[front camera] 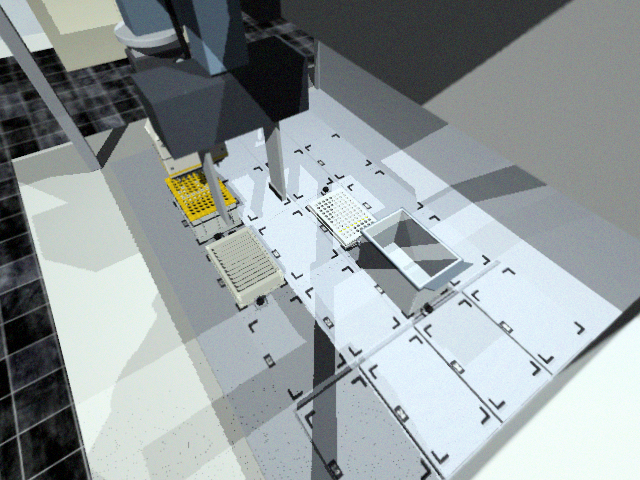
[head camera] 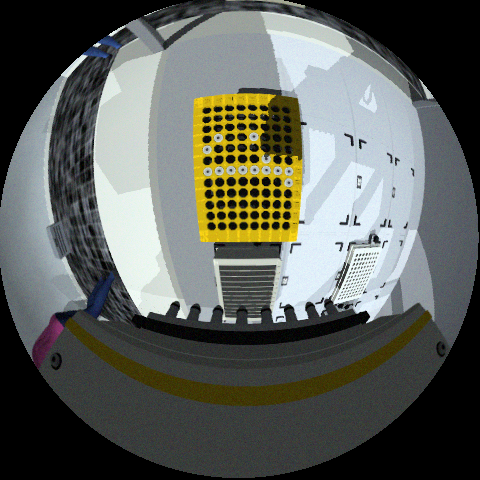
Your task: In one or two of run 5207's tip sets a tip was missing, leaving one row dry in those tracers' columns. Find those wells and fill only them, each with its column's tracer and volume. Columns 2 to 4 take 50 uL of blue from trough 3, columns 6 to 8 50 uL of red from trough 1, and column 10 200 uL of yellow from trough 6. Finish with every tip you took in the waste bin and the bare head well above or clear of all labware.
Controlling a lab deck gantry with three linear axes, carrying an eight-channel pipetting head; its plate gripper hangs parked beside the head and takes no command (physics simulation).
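Observation:
The yellow tip rack (front camera: 199,198) (head camera: 248,200) holds one full line of pale tips and several single ones; most holes are dark. The pipetting head (front camera: 188,161) (head camera: 245,327) is at the rack's far side, mostly hidden behind the gripper body in the front view; its channel ends look bare in the head view. The gripper (front camera: 253,211) hangs with its two paddles wide apart and nothing between them. The trough block (front camera: 245,263) (head camera: 247,287) stands beside the rack; its liquids cannot be made out. The white well plate (front camera: 341,214) (head camera: 359,272) shows a yellow line of wells in the front view.
The waste bin (front camera: 398,289) stands right beside the well plate, its rim higher than the plate. A dark shadow covers one corner of the rack in the head view. Part of a person in pink and blue (head camera: 47,340) shows at the lower left edge.

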